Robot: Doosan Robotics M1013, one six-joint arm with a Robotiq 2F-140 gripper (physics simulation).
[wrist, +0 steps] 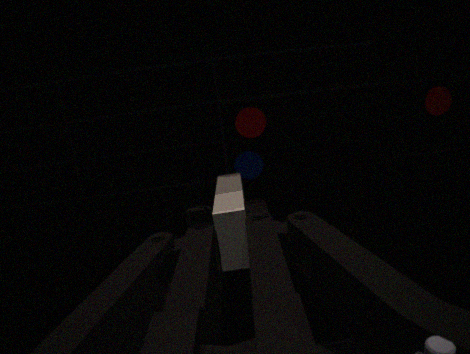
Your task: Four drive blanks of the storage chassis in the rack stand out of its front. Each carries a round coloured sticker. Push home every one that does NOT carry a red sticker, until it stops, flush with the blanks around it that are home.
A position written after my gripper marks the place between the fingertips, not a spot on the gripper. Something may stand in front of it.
Note:
I see my gripper [232, 195] and a rack [122, 122].

